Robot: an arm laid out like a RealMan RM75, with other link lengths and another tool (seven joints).
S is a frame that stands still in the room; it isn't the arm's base.
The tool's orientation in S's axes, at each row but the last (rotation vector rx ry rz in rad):
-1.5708, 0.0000, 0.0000
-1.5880, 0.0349, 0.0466
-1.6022, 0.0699, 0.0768
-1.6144, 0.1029, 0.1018
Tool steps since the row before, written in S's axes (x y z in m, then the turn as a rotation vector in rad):
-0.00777, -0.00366, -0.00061, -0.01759, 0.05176, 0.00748
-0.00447, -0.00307, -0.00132, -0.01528, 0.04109, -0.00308
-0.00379, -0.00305, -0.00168, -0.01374, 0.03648, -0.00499
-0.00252, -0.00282, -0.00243, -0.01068, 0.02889, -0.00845
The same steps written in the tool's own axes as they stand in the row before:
-0.00777, 0.00061, -0.00366, -0.01759, -0.00748, 0.05176
-0.00442, 0.00160, -0.00301, -0.01481, 0.00313, 0.04126
-0.00363, 0.00212, -0.00297, -0.01311, 0.00504, 0.03670
-0.00217, 0.00286, -0.00270, -0.00961, 0.00843, 0.02927

